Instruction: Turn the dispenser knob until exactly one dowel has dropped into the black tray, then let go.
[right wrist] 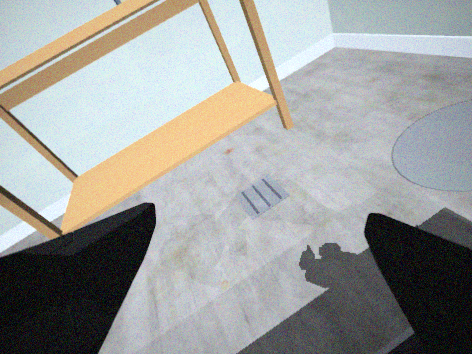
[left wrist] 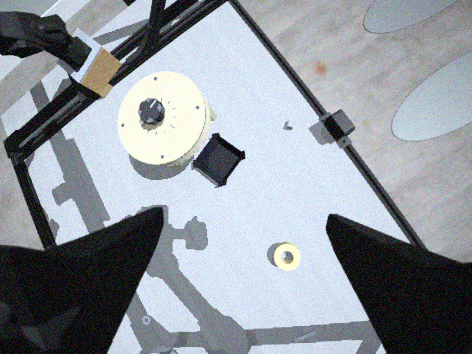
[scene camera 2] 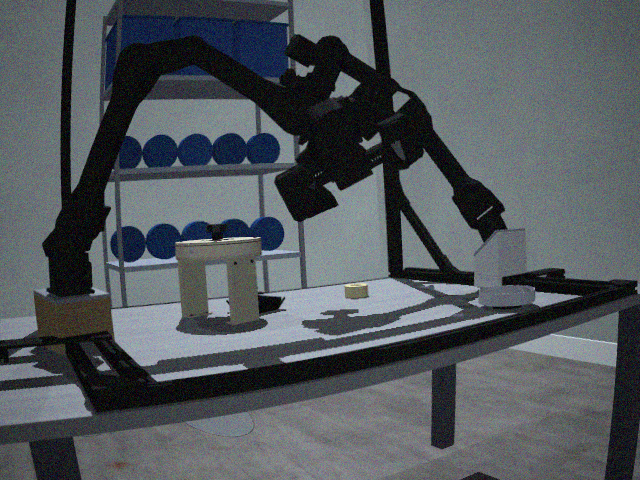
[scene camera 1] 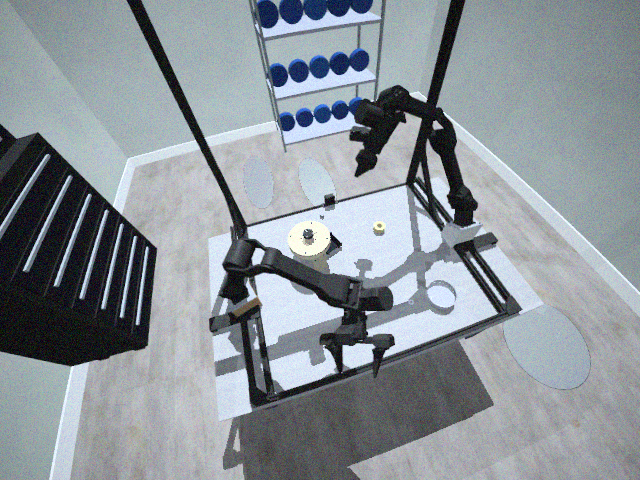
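Seen in the pictures: left gripper, fingertip midpoint: (left wrist: 246,218) (scene camera 2: 297,137) (scene camera 1: 358,170); right gripper, fingertip midpoint: (right wrist: 260,218) (scene camera 2: 371,182) (scene camera 1: 357,375); left arm's base, origin of the base link: (scene camera 2: 499,241) (scene camera 1: 464,223); right arm's base, origin of the base link: (left wrist: 77,54) (scene camera 2: 70,291) (scene camera 1: 238,293).
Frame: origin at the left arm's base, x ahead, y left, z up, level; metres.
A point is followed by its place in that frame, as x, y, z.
The cream drum-shaped dispenser (scene camera 1: 299,249) {0.673, -0.044, 0.044} (scene camera 2: 218,251) {0.653, -0.011, 0.028} (left wrist: 177,137) {0.577, -0.099, 0.044} stands on legs on the table. Its black knob (scene camera 1: 308,233) {0.627, -0.084, 0.073} (scene camera 2: 216,230) {0.635, -0.068, 0.062} (left wrist: 151,111) {0.623, -0.090, 0.073} is on top, with tick marks beside it in the left wrist view. The black tray (scene camera 1: 334,243) {0.519, -0.125, -0.098} (scene camera 2: 270,302) {0.530, -0.086, -0.082} (left wrist: 219,160) {0.548, -0.120, -0.099} lies against the dispenser's foot; its inside looks plain dark and no dowel shows in it. My left gripper (scene camera 1: 358,172) {0.413, -0.165, 0.244} (left wrist: 246,218) {0.413, -0.165, 0.244} is open and empty, high above the table and apart from the knob. My right gripper (scene camera 1: 357,373) {0.612, 0.414, 0.115} (right wrist: 260,218) {0.612, 0.414, 0.115} is open and empty, out by the table's near edge.
A small yellow ring (scene camera 1: 378,231) {0.316, -0.122, -0.087} (scene camera 2: 356,292) {0.316, -0.122, -0.089} (left wrist: 295,257) {0.296, -0.157, -0.076} lies on the table right of the dispenser. A round white dish (scene camera 1: 440,311) {0.232, 0.272, -0.086} (scene camera 2: 506,298) {0.245, 0.262, -0.077} is near the right side. A small black block (scene camera 1: 329,200) {0.476, -0.350, -0.064} (left wrist: 342,125) {0.466, -0.357, -0.045} sits at the far edge. Black frame rails border the table.
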